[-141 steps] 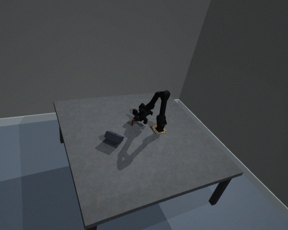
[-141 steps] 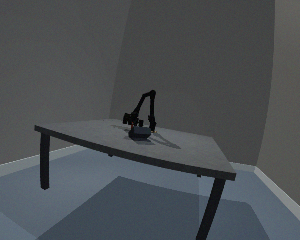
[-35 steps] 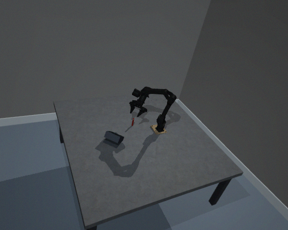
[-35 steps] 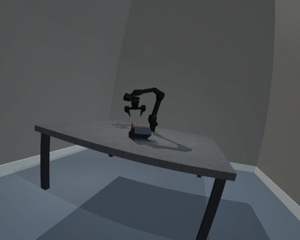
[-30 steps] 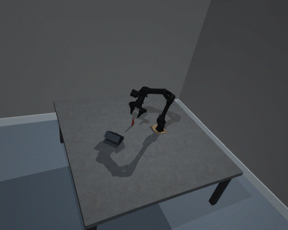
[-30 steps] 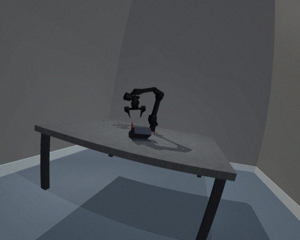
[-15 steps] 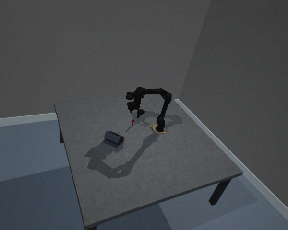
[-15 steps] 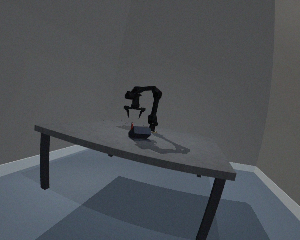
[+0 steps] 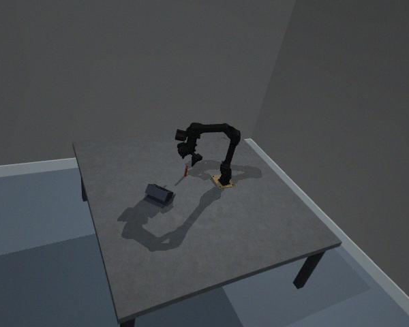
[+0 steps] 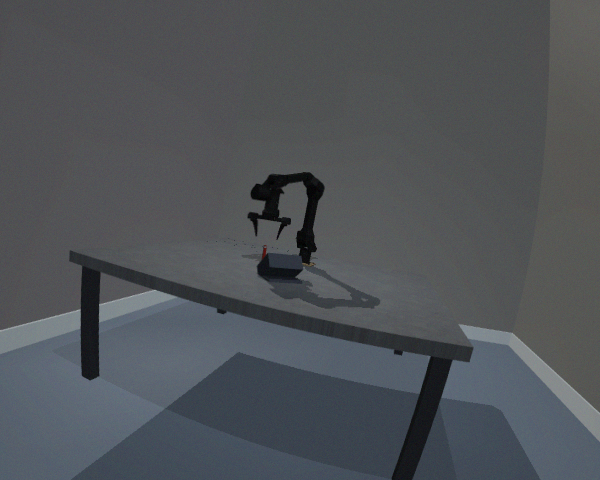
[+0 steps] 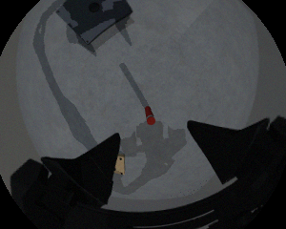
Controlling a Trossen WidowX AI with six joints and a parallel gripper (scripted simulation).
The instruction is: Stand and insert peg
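Now: gripper tip 60 mm above the red peg. The rest, counted from my gripper tip: sloped dark panel (250 mm ahead, 120 mm to the left, 80 mm below).
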